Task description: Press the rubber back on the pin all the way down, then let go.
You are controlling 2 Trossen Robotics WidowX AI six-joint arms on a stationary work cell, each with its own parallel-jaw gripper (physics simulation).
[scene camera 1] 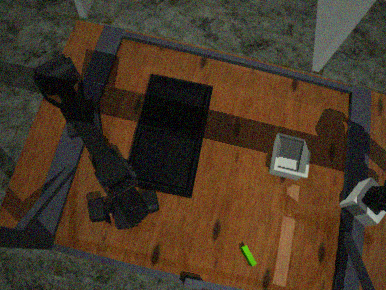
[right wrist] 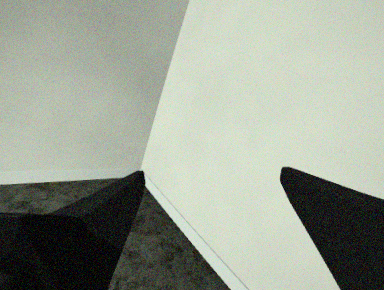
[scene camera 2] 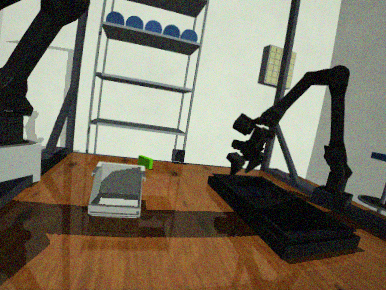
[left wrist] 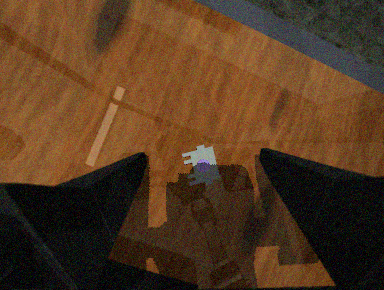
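Seen in the pictures: left gripper, fingertip midpoint: point(scene camera 2: 238, 174) point(left wrist: 202, 155); right gripper, fingertip midpoint: point(right wrist: 212, 175); left arm's base, origin of the base link: point(scene camera 2: 333, 191); right arm's base, origin of the base link: point(scene camera 1: 374, 200) point(scene camera 2: 7, 141).
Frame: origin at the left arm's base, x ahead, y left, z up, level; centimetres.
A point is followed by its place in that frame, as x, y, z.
The pin point(left wrist: 208, 153) @(7.5, -33.0, -4.6) lies on the wooden table in the left wrist view. It is a small, flat, light grey piece with prongs on one side. The rubber back point(left wrist: 202, 163) @(8.2, -32.3, -4.0) shows as a small purple round at its middle; how far down it sits cannot be told. The lower part of the pin is in shadow. My left gripper point(left wrist: 202, 155) @(8.1, -32.9, -4.1) point(scene camera 1: 124, 206) point(scene camera 2: 241, 168) @(8.1, -32.9, -4.1) is open and empty, above the table, with the pin in view between its fingers. The pin cannot be made out in the scene views. My right gripper point(right wrist: 212, 175) @(111.6, -49.7, 36.8) is open and empty, facing the walls.
A black two-part tray point(scene camera 1: 200, 142) @(34.9, -13.4, -4.6) point(scene camera 2: 287, 253) @(42.2, 4.6, -3.6) lies beside the left arm. A grey bin point(scene camera 1: 305, 155) @(65.0, -25.4, 1.2) point(scene camera 2: 93, 192) @(66.3, -22.7, -0.3) stands apart from it. A bright green block point(scene camera 1: 248, 255) @(40.4, -50.1, -1.3) point(scene camera 2: 145, 162) @(41.1, -49.2, -2.9) lies on the table. A shelf unit point(scene camera 2: 150, 82) stands behind the table.
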